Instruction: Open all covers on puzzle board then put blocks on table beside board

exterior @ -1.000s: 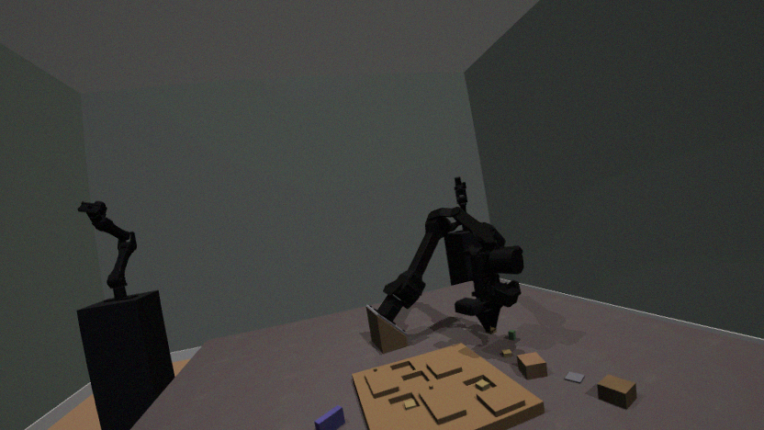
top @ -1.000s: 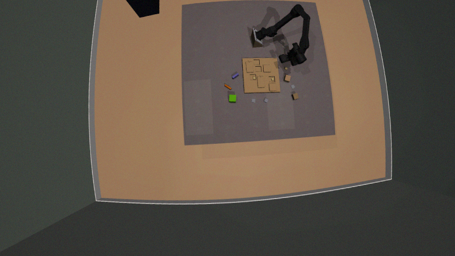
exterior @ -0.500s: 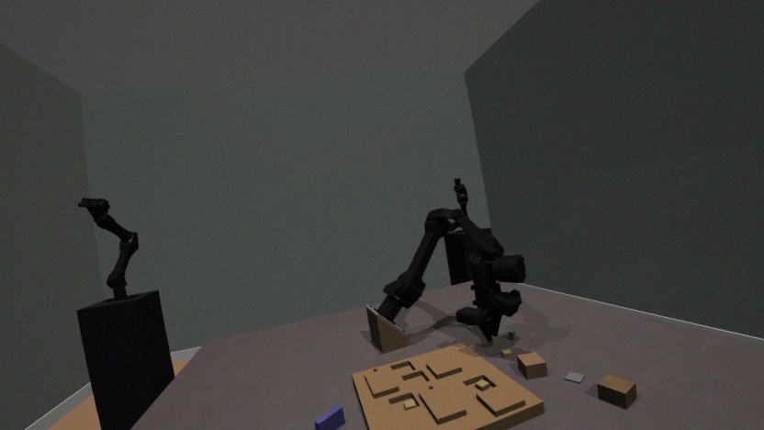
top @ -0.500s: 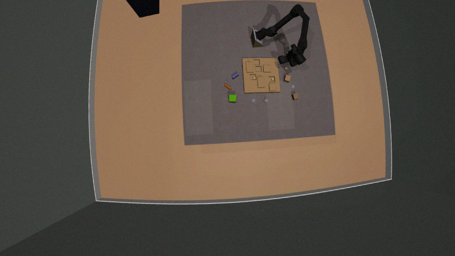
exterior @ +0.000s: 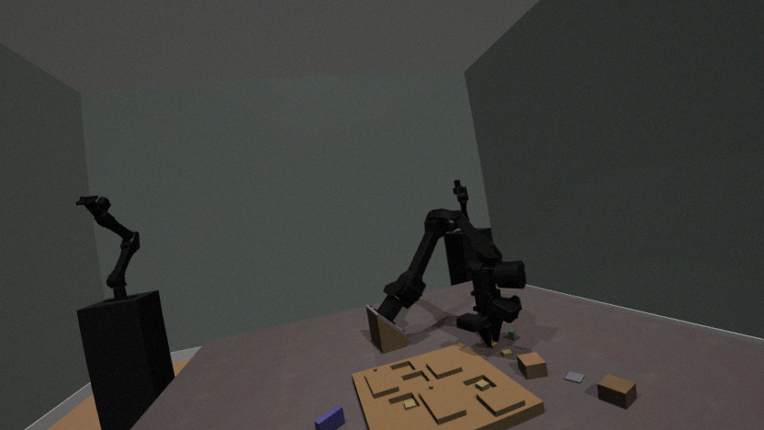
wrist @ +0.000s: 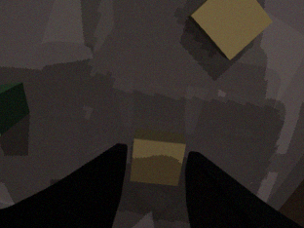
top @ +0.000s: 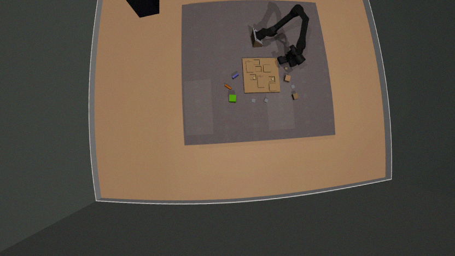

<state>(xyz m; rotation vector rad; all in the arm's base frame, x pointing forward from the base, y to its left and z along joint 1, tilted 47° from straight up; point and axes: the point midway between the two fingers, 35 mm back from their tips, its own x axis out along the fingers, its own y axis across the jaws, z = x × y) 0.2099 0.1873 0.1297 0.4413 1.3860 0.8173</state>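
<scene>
My gripper tip is 70 mm to the right of the tiny green piece. From my gripper tip the other things lie so: orange stick: 510 mm to the right, 180 mm ahead; green cube: 490 mm to the right, 280 mm ahead, 20 mm above; purple piece: 440 mm to the right, 100 mm ahead, 10 mm above.
</scene>
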